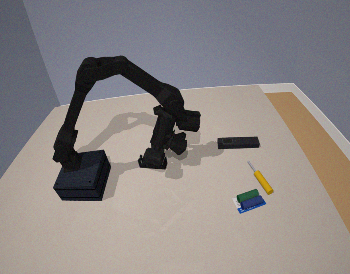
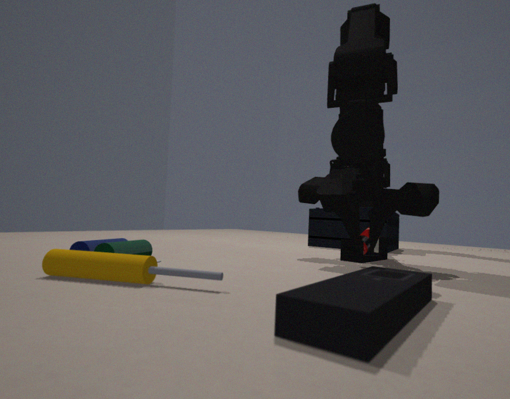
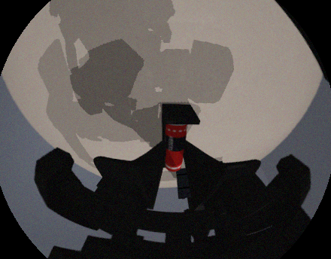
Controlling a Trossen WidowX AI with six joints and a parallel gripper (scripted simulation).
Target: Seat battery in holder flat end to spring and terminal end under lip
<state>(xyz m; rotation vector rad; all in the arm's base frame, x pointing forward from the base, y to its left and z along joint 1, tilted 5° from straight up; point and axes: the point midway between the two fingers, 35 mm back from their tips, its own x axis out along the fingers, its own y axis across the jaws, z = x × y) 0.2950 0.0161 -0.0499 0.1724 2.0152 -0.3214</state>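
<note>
The battery is 1 cm above my gripper tip. Round my gripper tip: black box: 33 cm ahead, 3 cm to the left; yellow-handled screwdriver: 34 cm ahead, 14 cm to the right, 1 cm below.
</note>
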